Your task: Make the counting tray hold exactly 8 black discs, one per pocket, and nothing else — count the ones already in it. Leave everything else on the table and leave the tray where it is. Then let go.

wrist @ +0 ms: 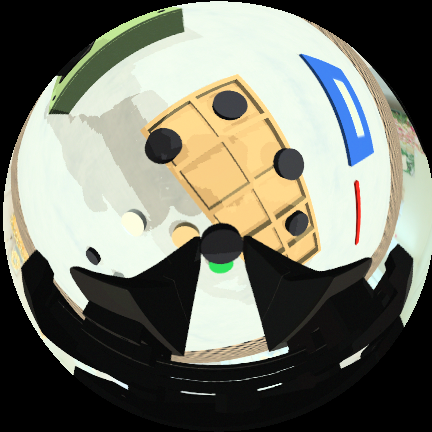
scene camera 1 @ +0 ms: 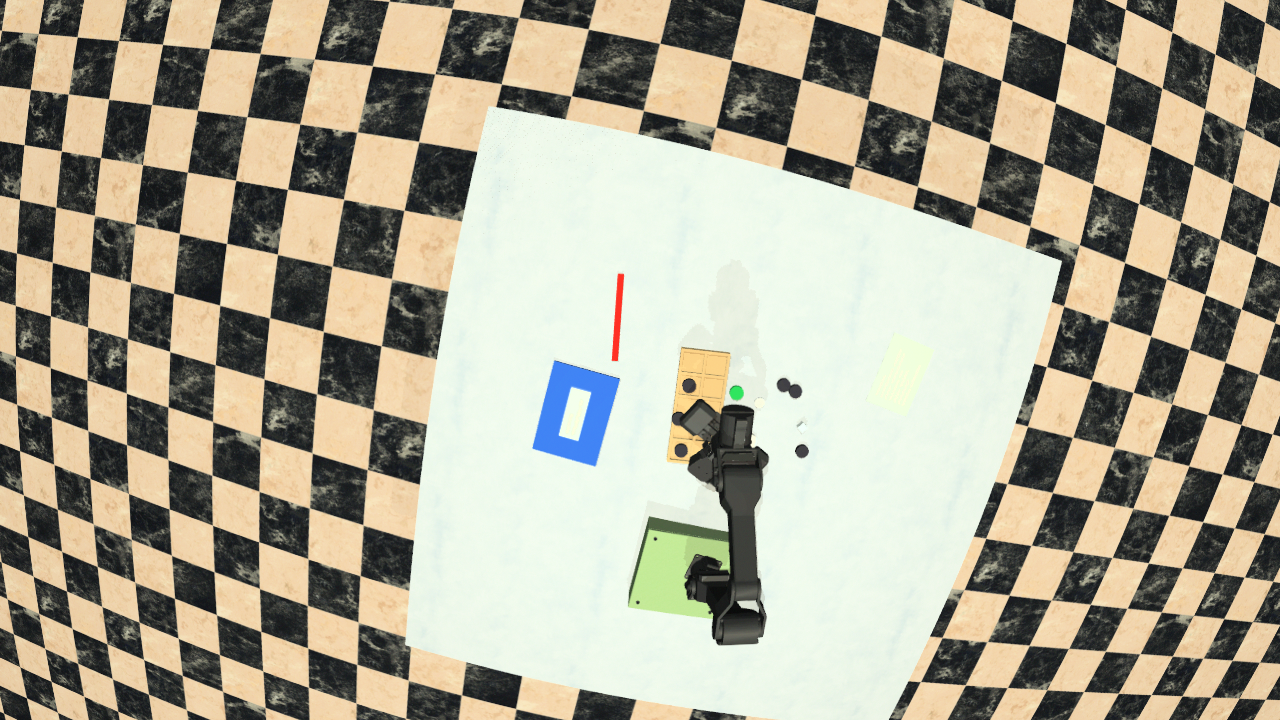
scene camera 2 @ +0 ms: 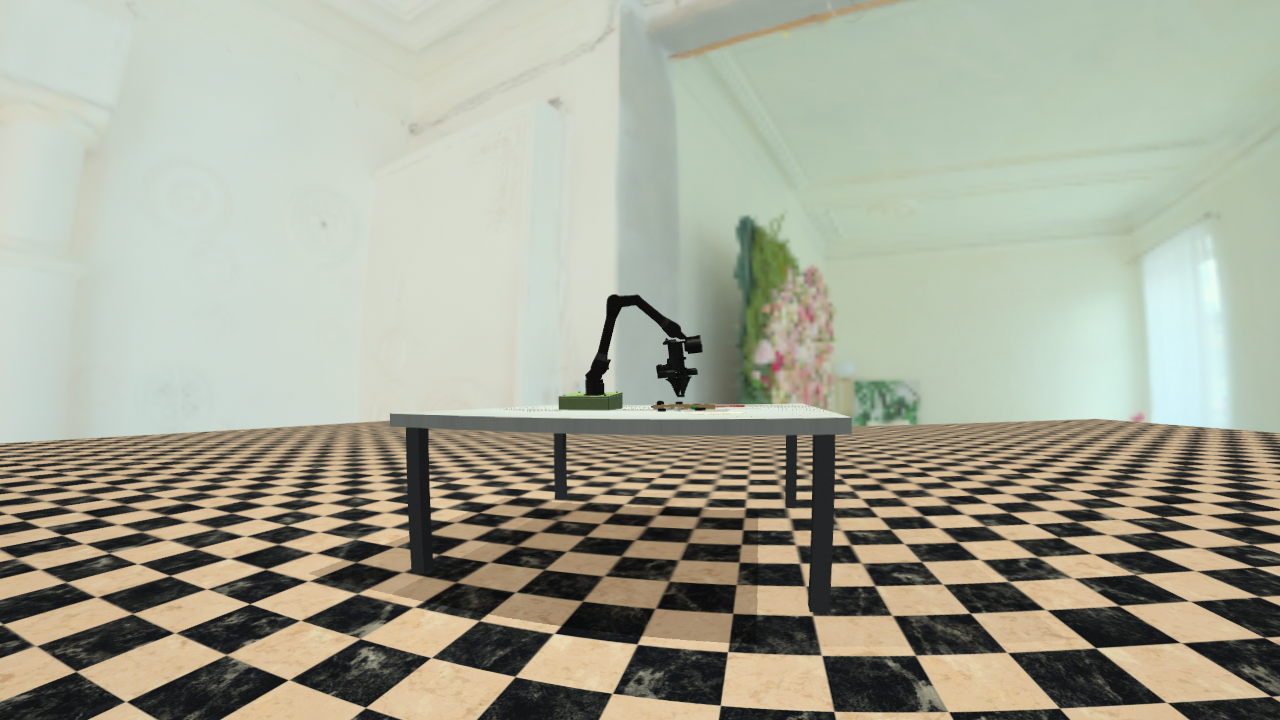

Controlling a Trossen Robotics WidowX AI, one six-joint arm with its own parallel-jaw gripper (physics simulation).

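The orange counting tray (scene camera 1: 716, 361) (wrist: 215, 187) has two columns of pockets. In the wrist view four black discs sit in it: one disc (wrist: 230, 104) and another disc (wrist: 163, 145) at the end nearest the arm's base, a third disc (wrist: 289, 163) and a fourth disc (wrist: 297, 223) along the side facing the blue frame. My gripper (scene camera 2: 680, 394) (wrist: 221, 241) is shut on a black disc (wrist: 221, 247), held above the table by the tray's long edge. Three loose black discs (scene camera 1: 783, 384) (scene camera 1: 795, 391) (scene camera 1: 802, 451) lie right of the tray. The arm hides part of the tray in scene camera 1.
A green disc (scene camera 1: 736, 392) (wrist: 221, 267), a tan disc (wrist: 185, 234) and a white disc (wrist: 134, 223) lie beside the tray. A small white block (scene camera 1: 802, 425), pale yellow sheet (scene camera 1: 899, 374), blue frame (scene camera 1: 547, 411) (wrist: 342, 112), red bar (scene camera 1: 617, 317) (wrist: 357, 212) and green base (scene camera 1: 666, 573) also show.
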